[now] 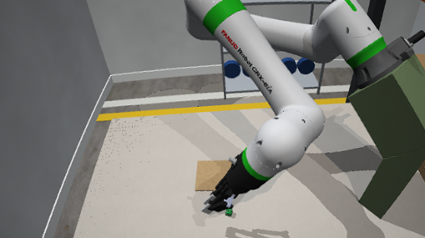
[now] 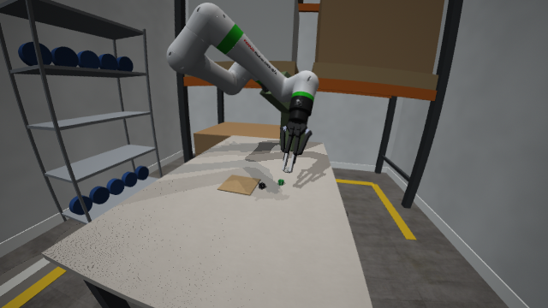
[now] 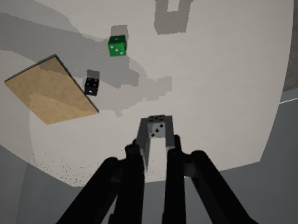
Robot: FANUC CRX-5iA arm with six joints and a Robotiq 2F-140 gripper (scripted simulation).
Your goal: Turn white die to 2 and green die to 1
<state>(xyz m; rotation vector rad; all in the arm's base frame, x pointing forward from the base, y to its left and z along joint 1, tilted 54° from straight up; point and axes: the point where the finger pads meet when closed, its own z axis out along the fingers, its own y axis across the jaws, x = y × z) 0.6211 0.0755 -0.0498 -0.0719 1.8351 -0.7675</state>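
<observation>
Right now my hand is 10 mm short of the white die and 30 mm above it. The rest, counted from my hand: mat (40 mm behind, 200 mm to the right, 120 mm below); then black die (20 mm behind, 100 mm to the right, 110 mm below); then green die (60 mm behind, 20 mm to the right, 110 mm below).
</observation>
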